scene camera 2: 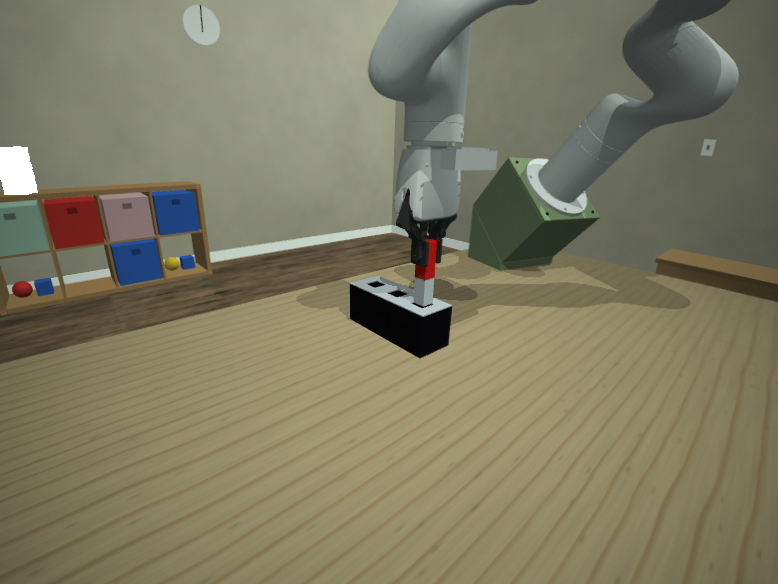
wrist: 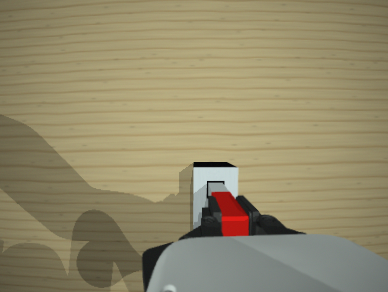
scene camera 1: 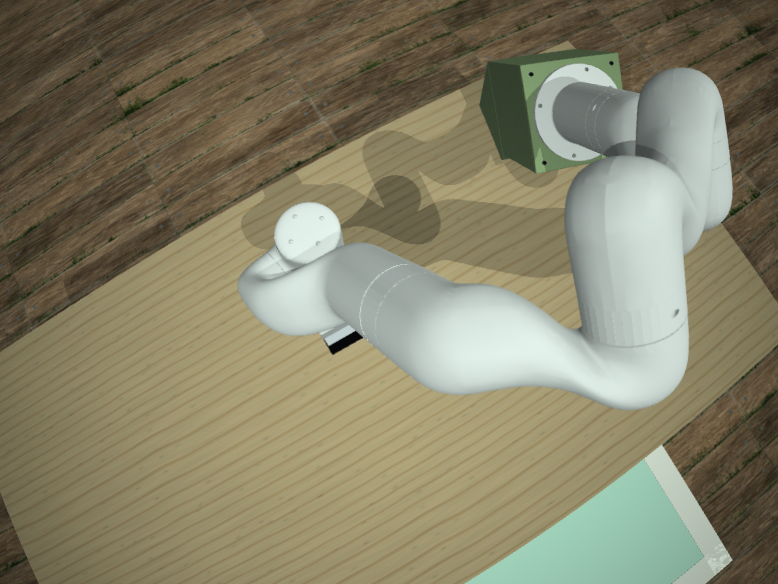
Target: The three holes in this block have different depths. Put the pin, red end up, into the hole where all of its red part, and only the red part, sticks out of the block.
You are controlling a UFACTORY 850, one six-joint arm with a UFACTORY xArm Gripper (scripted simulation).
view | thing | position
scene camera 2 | my gripper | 425,263
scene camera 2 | block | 386,308
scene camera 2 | pin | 424,276
